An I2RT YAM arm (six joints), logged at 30 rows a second.
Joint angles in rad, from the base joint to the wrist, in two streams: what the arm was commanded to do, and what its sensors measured. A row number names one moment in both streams.
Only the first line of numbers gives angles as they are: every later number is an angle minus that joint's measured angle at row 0.
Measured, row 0:
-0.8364, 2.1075, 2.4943, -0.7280, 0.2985, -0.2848
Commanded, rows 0 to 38:
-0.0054, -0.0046, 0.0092, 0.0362, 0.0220, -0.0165
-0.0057, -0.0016, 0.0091, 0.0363, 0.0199, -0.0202
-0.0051, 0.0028, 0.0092, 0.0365, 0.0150, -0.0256
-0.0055, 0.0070, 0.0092, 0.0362, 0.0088, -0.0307
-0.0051, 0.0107, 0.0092, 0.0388, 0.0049, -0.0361
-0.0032, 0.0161, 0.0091, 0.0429, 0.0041, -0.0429
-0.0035, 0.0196, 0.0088, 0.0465, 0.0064, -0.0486
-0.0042, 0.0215, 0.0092, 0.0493, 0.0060, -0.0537
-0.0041, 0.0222, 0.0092, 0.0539, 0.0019, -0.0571
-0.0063, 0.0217, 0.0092, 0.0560, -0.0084, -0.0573
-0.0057, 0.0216, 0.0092, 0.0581, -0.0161, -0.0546
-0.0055, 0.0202, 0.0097, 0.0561, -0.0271, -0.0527
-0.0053, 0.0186, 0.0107, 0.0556, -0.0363, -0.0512
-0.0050, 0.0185, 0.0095, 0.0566, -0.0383, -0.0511
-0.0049, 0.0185, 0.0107, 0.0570, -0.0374, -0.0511
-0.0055, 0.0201, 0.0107, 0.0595, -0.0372, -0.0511
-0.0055, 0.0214, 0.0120, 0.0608, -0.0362, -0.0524
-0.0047, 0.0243, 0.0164, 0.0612, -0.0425, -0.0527
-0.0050, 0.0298, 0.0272, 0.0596, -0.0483, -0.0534
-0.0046, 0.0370, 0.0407, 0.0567, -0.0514, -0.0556
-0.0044, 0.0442, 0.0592, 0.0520, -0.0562, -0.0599
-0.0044, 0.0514, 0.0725, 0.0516, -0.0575, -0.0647
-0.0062, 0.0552, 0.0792, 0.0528, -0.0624, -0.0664
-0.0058, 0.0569, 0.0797, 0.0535, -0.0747, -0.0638
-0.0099, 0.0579, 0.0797, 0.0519, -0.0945, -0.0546
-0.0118, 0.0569, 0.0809, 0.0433, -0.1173, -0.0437
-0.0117, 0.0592, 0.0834, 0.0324, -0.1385, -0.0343
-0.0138, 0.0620, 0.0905, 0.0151, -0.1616, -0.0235
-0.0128, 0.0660, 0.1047, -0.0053, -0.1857, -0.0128
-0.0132, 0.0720, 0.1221, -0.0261, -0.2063, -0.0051
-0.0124, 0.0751, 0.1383, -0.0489, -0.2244, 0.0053
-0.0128, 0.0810, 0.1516, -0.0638, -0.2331, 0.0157
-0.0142, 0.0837, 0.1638, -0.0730, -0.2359, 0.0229
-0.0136, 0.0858, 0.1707, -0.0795, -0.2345, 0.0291
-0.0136, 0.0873, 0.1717, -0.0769, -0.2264, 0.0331
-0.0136, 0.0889, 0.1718, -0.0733, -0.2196, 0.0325
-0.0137, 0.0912, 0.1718, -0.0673, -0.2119, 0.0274
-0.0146, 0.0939, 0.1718, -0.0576, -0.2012, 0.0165
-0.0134, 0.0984, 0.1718, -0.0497, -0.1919, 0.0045
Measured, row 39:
-0.0137, 0.0881, 0.1629, -0.0611, -0.1957, 0.0080
